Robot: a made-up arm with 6 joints.
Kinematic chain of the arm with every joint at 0, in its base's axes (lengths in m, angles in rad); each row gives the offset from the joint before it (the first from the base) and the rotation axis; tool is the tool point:
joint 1: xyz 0 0 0.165 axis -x
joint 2: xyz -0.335 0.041 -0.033 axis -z
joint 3: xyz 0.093 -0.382 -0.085 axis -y
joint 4: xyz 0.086 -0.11 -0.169 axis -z
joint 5: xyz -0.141 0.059 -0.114 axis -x
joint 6: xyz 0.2 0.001 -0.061 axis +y
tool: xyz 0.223 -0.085 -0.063
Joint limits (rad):
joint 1: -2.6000..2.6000
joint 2: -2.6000..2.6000
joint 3: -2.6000..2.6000
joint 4: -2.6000..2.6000
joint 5: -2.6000..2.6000
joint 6: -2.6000..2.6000
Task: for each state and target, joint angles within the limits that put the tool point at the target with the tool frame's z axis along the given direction. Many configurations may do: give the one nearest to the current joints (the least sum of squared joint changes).
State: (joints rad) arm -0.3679 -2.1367 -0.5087 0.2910 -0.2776 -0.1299
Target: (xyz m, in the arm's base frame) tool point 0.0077 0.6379 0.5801 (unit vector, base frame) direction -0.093 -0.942 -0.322
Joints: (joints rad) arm -1.0090 -2.1043 -0.0123 0.5199 0.1600 -0.8942
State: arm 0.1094 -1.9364 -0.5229 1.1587 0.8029 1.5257
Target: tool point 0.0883 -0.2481 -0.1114 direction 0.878 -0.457 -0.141
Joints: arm 0.3957 -1.6279 -0.6418 1.1643 0.7666 2.3284
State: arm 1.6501 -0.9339 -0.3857 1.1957 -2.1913 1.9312
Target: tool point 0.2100 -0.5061 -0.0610 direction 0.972 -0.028 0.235
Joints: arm 1.4526 -1.1808 -0.5962 1.5829 -2.1247 1.7321
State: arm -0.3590 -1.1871 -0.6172 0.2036 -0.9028 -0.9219
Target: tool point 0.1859 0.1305 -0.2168 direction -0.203 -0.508 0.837
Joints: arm -0.2881 -1.3147 -1.0489 0.1006 0.1612 -1.3476
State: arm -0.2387 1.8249 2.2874 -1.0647 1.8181 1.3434
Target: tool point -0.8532 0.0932 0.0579 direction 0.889 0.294 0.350
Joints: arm 0.5418 1.8677 2.0194 -1.0463 2.6000 1.6878
